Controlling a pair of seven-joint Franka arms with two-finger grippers.
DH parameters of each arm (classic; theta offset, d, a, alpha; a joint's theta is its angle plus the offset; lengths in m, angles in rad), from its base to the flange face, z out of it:
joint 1: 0 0.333 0 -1.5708
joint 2: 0 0 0 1.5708
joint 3: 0 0.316 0.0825 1.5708
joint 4: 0 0 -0.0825 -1.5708
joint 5: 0 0.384 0 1.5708
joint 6: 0 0 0.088 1.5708
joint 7: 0 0.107 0 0
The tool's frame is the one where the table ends.
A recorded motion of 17 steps. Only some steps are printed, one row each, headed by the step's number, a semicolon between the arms.
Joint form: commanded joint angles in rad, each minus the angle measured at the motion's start. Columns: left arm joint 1, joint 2, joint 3, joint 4, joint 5, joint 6, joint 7; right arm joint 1, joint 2, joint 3, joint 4, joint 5, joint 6, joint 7.
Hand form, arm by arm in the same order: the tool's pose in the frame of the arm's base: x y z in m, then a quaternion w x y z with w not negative. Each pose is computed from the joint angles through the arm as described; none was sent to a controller.
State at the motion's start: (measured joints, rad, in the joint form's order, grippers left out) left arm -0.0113 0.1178 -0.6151 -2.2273 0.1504 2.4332 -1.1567; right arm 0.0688 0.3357 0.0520 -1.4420 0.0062 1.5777 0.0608
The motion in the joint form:
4: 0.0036 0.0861 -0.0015 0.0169 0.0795 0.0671 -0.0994; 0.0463 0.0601 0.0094 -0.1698 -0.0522 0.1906 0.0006
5: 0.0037 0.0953 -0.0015 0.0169 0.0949 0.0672 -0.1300; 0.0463 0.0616 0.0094 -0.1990 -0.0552 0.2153 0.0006
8: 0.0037 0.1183 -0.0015 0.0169 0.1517 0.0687 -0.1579; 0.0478 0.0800 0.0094 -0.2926 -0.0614 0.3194 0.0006
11: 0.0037 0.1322 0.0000 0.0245 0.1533 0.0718 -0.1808; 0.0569 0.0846 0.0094 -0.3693 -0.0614 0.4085 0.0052
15: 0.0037 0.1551 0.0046 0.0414 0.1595 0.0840 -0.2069; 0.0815 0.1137 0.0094 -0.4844 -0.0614 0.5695 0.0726
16: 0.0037 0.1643 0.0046 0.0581 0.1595 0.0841 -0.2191; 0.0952 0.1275 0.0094 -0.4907 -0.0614 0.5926 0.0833
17: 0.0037 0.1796 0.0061 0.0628 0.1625 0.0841 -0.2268; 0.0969 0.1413 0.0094 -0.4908 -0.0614 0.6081 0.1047
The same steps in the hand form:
4: 0.4551 -0.3255 0.3155 0.04368 0.96987 0.23398 0.05192; 0.6324 0.1045 0.3807 0.02387 0.99083 0.06332 -0.11692
5: 0.4549 -0.3255 0.3113 0.04070 0.96775 0.24332 0.05105; 0.6292 0.1041 0.3683 0.02537 0.99039 0.06442 -0.11973
8: 0.4541 -0.3259 0.3009 0.02973 0.96973 0.23596 0.05537; 0.6193 0.1043 0.3223 0.02713 0.98960 0.06881 -0.12339
11: 0.4566 -0.3265 0.2978 0.03231 0.96687 0.24781 0.05201; 0.6078 0.1092 0.2925 0.02624 0.98980 0.07304 -0.11948
15: 0.4630 -0.3276 0.2950 0.04000 0.96303 0.26155 0.05073; 0.5861 0.1225 0.2385 0.02705 0.99200 0.05493 -0.11042
16: 0.4678 -0.3298 0.2976 0.04532 0.96075 0.26882 0.05145; 0.5837 0.1306 0.2292 0.02735 0.99207 0.05672 -0.10874
17: 0.4691 -0.3297 0.2922 0.04444 0.95994 0.27276 0.04638; 0.5838 0.1318 0.2219 0.02779 0.99267 0.04709 -0.10774

